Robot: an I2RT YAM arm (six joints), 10 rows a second.
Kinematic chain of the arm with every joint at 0, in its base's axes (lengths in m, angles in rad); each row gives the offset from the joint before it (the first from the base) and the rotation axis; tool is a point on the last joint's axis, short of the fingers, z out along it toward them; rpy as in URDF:
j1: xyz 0 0 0.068 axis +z
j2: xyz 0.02 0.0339 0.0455 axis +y
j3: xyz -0.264 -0.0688 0 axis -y
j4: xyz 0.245 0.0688 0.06 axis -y
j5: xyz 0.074 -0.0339 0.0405 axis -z
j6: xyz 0.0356 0 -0.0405 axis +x
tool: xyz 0 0 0 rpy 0 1.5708 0
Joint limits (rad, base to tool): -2.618..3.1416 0..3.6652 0..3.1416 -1.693..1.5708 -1.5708..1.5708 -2.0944..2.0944
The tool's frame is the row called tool.
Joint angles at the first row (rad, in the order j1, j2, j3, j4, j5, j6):
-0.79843 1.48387 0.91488 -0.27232 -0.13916 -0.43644
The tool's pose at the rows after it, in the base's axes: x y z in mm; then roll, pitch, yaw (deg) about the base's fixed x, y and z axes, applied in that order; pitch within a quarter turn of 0, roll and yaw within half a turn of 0:
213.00 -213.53 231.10 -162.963 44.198 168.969
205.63 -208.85 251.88 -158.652 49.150 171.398
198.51 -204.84 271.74 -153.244 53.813 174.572
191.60 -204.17 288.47 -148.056 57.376 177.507
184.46 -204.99 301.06 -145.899 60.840 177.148
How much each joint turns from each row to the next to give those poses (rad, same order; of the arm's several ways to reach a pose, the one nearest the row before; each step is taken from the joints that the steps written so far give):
-0.00501 -0.06609 -0.00885 0.01910 -0.00368 0.00797
-0.00732 -0.07608 -0.01001 0.03563 -0.00254 0.01080
-0.00780 -0.06652 -0.00478 0.04004 0.00496 0.01172
-0.01590 -0.04470 0.00604 0.03075 0.00388 0.00865
-0.02078 -0.03165 0.00625 0.02284 0.00308 0.03488

